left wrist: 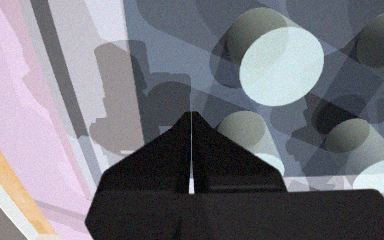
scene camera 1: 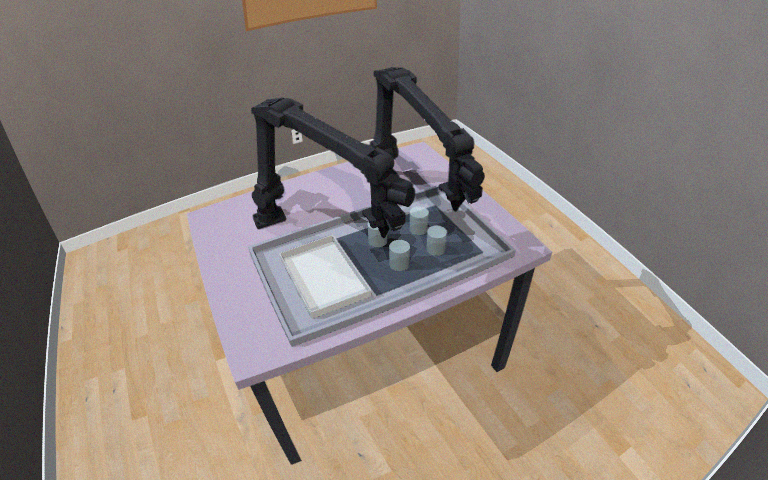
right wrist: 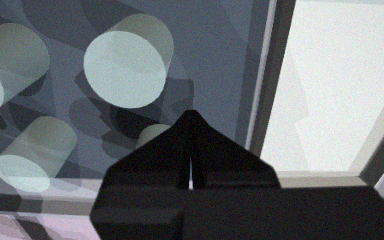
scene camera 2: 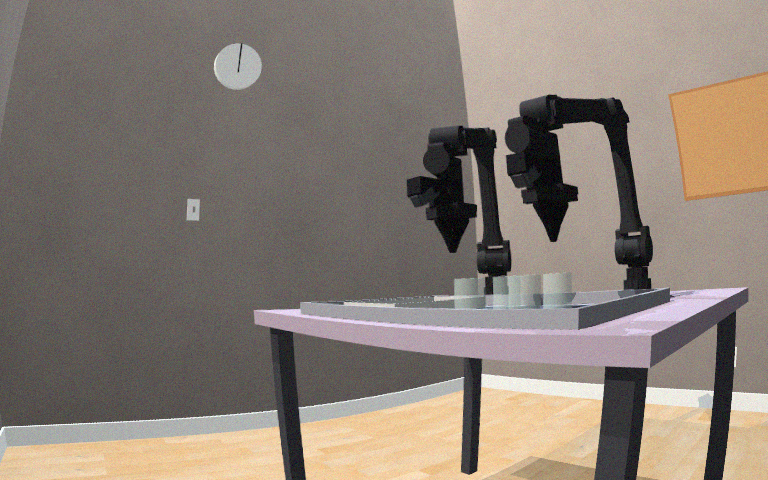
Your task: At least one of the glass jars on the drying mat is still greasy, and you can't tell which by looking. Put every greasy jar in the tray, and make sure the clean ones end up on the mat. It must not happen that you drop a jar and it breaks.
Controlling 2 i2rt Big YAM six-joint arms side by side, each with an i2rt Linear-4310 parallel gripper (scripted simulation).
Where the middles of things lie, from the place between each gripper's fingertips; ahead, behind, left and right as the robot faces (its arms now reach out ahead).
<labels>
The dark drying mat (scene camera 1: 372, 262) lies 15 cm below my left hand (scene camera 2: 553, 241), 13 cm to the right of it and 7 cm behind it. Also, from my left hand: white tray (scene camera 1: 324, 276) (45 cm to the right, 14 cm below, 10 cm behind).
I see my right gripper (scene camera 2: 452, 252) 50 mm past the dark drying mat, 130 mm to the right of it and 140 mm above it. Round my right hand: white tray: 80 mm behind, 180 mm to the right, 140 mm below.
</labels>
